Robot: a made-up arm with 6 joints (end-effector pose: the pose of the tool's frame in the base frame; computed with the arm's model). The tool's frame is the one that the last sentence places.
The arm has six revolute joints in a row. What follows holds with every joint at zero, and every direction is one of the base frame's. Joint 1 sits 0.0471 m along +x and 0.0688 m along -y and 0.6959 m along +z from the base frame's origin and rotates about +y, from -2.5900 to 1.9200 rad. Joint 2 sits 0.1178 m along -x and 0.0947 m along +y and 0.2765 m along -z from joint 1 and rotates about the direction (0.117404, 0.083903, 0.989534), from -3.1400 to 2.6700 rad. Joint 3 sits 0.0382 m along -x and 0.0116 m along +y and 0.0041 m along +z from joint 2 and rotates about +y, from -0.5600 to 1.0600 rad. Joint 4 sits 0.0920 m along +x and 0.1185 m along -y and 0.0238 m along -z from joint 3 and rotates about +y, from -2.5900 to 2.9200 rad. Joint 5 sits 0.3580 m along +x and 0.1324 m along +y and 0.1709 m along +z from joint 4 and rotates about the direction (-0.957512, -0.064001, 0.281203), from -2.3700 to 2.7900 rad. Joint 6 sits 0.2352 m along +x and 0.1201 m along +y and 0.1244 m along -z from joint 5 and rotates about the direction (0.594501, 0.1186, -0.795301), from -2.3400 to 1.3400 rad. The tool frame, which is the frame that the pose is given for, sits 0.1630 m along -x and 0.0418 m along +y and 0.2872 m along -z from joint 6; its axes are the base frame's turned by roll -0.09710, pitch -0.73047 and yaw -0.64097 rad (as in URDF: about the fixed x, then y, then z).
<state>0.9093 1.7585 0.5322 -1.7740 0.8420 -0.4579</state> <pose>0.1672 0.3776 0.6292 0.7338 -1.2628 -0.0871</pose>
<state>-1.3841 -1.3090 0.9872 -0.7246 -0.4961 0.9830</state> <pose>0.5009 -0.4295 1.1305 2.1627 -0.0580 -2.0607</pose>
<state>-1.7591 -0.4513 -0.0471 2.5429 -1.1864 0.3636</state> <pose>0.8981 0.5140 0.7110 0.4533 1.1010 -1.4027</pose>
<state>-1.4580 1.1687 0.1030 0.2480 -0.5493 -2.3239</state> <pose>0.6992 0.7656 0.8273 0.8775 1.6895 -2.2624</pose>
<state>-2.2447 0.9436 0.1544 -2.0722 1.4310 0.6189</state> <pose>-0.2237 -0.0472 0.7085 -1.2944 1.2262 0.0699</pose>
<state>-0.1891 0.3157 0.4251 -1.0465 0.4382 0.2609</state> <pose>0.4795 0.2849 0.4518 -0.0920 -1.5177 -0.6256</pose>
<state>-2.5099 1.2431 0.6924 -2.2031 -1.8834 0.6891</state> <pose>0.1037 -0.3505 0.1606 0.0738 -0.6626 1.5842</pose>
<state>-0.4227 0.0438 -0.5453 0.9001 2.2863 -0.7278</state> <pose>0.7453 -0.1171 0.8489 -2.2025 -0.8622 1.7376</pose>
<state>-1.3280 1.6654 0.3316 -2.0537 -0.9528 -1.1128</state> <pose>-0.2717 0.1247 0.5662 -1.7948 1.5571 -1.5428</pose>
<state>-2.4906 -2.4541 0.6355 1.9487 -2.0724 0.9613</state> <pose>0.7634 -0.0219 1.7021 -0.0836 2.5349 0.9491</pose>
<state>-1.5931 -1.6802 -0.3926 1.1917 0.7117 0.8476</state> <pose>0.8281 -0.2610 0.7001 0.9414 -0.0865 -2.2627</pose>
